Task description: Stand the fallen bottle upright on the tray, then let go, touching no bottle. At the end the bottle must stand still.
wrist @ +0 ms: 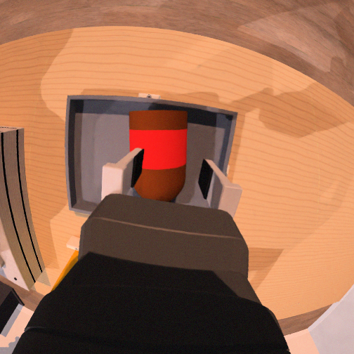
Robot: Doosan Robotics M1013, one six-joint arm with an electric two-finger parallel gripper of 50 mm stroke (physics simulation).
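Note:
A brown bottle [158,149] with a red label lies on its side in the grey tray [100,135]. Its flat base faces the top of the wrist view and its shoulder faces my gripper. Its neck is hidden behind the gripper body. My gripper [171,165] is open, with nothing held. Its left finger overlaps the left edge of the bottle near the label's lower end. Its right finger stands to the right of the bottle with a gap. Whether the fingers are level with the bottle or above it, I cannot tell.
The tray stands on a wooden table top [285,200]. A grooved metal block [14,200] stands at the left. Part of a yellow object [65,270] shows at the lower left beside my gripper body. Small white tabs [149,96] [73,243] sit near the tray.

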